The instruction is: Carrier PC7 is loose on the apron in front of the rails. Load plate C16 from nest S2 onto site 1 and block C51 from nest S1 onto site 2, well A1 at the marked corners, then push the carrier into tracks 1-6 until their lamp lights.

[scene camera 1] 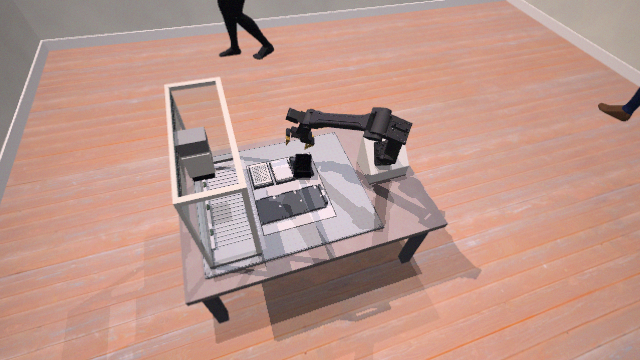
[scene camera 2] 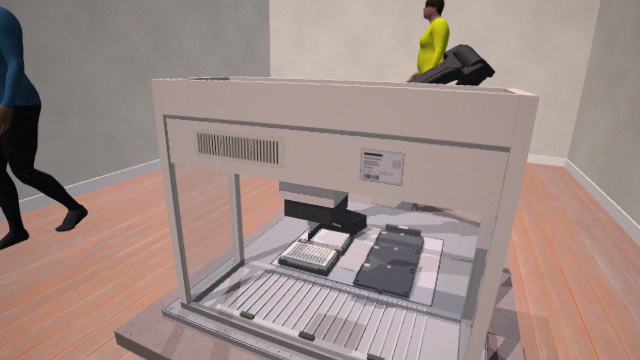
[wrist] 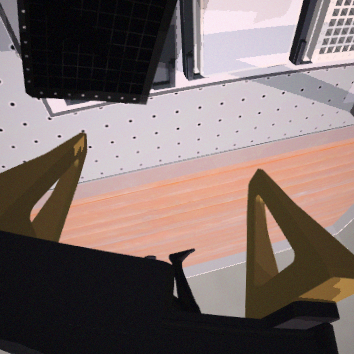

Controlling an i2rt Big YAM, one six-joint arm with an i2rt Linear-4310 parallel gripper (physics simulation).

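Places are measured from the arm's base along level axes (x ahead, y left, z up), in metres.
Pixels of known places: gripper, fingertip midpoint: [scene camera 1: 295, 146] [wrist: 172, 158]; arm's base, link origin: [scene camera 1: 382, 153].
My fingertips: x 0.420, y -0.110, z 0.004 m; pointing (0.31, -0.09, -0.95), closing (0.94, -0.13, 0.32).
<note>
Ahead of a thing's pixels: the offset from my fingertips to its top centre. "spot": to the spot under its first point.
Dark carrier PC7 {dx +0.060, dy +0.255, dz -0.093 m} [scene camera 1: 290, 205] [scene camera 2: 392, 260] lies flat on the white apron, in front of the grooved tracks [scene camera 1: 230, 225] [scene camera 2: 280, 295]. Beside it stand three pieces in a row: a white plate with a grid of holes {spot: dx +0.188, dy +0.067, dz -0.100 m} [scene camera 1: 260, 174] [scene camera 2: 308, 255] [wrist: 342, 30] nearest the tracks, a smooth white-topped plate {dx +0.080, dy +0.051, dz -0.097 m} [scene camera 1: 282, 170] [scene camera 2: 331, 238] [wrist: 240, 35] in the middle, and a tall black gridded block {dx -0.030, dy +0.054, dz -0.063 m} [scene camera 1: 303, 165] [scene camera 2: 352, 220] [wrist: 95, 50] farthest from the tracks. Nest and piece labels are unreadable. My gripper [scene camera 1: 299, 144] [wrist: 172, 158] is open and empty, above and behind the black block. It is hidden in scene camera 2.
A pale open-topped frame housing [scene camera 1: 232, 145] [scene camera 2: 345, 110] stands over the tracks, with a grey boxy unit [scene camera 1: 192, 142] [scene camera 2: 312, 195] hanging inside. Small green blocks [scene camera 2: 306, 336] line the tracks' far end. The arm base [scene camera 1: 385, 170] stands at the table's right. People walk on the floor beyond.
</note>
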